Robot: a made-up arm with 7 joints. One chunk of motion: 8 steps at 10 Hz.
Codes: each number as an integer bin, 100 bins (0 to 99) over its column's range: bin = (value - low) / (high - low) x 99, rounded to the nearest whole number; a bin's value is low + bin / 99 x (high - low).
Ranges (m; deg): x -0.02..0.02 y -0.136..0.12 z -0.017..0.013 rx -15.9..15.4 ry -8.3..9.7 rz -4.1..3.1
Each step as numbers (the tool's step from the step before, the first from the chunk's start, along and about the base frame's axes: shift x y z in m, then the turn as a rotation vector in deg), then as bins.
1 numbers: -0.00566 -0.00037 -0.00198 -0.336 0.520 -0.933
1 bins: 35 52 50 49 49 44
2 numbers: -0.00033 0.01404 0.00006 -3.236 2.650 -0.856
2 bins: 49 58 56 40 60 45
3 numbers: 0.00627 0.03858 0.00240 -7.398 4.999 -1.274
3 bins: 65 68 64 27 73 39
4 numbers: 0.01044 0.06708 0.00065 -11.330 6.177 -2.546
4 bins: 75 79 58 14 80 21
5 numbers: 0.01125 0.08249 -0.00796 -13.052 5.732 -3.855
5 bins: 77 84 30 9 77 3
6 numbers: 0.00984 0.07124 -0.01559 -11.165 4.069 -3.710
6 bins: 74 80 5 15 68 5
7 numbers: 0.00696 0.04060 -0.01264 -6.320 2.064 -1.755
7 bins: 67 68 14 30 57 32
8 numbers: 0.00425 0.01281 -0.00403 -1.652 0.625 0.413
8 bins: 60 58 43 45 49 62
